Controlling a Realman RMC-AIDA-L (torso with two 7-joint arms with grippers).
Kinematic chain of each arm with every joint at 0, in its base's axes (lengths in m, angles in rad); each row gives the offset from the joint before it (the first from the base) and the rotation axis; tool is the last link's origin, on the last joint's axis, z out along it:
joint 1: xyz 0 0 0.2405 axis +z
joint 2: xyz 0 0 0 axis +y
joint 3: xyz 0 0 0.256 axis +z
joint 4: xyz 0 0 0 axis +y
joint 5: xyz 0 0 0.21 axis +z
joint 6: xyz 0 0 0 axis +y
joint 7: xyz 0 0 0.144 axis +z
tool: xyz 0 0 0
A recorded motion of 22 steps. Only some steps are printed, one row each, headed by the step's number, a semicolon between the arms.
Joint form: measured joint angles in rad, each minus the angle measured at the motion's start. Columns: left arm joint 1, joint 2, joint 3, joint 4, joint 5, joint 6, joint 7; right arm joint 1, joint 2, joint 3, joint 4, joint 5, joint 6, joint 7.
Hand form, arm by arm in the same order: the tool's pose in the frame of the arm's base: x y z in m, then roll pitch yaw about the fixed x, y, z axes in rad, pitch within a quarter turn. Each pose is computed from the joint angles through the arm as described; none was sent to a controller.
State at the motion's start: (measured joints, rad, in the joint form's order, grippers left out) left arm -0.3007 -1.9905 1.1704 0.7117 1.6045 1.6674 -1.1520; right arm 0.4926 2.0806 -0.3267 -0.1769 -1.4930 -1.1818 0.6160
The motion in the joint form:
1: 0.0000 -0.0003 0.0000 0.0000 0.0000 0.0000 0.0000; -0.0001 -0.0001 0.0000 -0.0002 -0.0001 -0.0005 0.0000
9: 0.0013 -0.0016 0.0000 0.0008 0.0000 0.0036 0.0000; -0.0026 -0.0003 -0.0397 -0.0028 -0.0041 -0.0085 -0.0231
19: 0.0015 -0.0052 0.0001 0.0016 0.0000 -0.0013 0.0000; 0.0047 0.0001 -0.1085 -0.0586 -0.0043 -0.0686 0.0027
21: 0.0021 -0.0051 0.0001 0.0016 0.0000 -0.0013 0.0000; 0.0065 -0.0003 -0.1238 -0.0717 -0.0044 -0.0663 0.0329
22: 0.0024 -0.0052 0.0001 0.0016 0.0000 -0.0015 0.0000; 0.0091 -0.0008 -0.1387 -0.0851 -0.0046 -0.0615 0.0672
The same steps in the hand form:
1: -0.2726 0.2629 -0.0019 -3.0695 -0.5562 0.1776; 0.3325 0.3419 -0.0008 -2.0501 0.8022 -0.1141
9: -0.2722 0.2622 -0.0022 -3.0729 -0.5586 0.1782; 0.3296 0.3400 -0.0054 -2.0800 0.7612 -0.1011
19: -0.2717 0.2625 -0.0034 -3.0701 -0.5597 0.1787; 0.3145 0.3446 0.0002 -2.1075 0.7387 -0.0147
21: -0.2719 0.2623 -0.0034 -3.0700 -0.5596 0.1793; 0.3131 0.3463 0.0013 -2.1264 0.7476 -0.0269
22: -0.2720 0.2623 -0.0034 -3.0699 -0.5596 0.1796; 0.3117 0.3485 0.0024 -2.1471 0.7585 -0.0437

